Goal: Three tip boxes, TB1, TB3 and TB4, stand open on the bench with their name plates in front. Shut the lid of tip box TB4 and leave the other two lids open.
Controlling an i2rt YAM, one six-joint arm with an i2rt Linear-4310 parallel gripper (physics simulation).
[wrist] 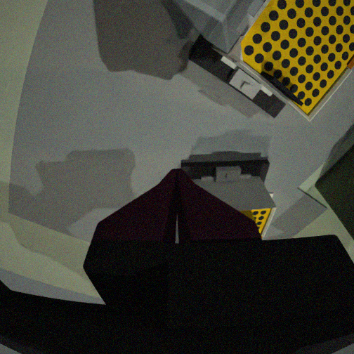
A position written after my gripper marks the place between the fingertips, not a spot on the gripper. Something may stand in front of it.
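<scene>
Grey bench [109,104] visible. My gripper [176,177] too.
</scene>
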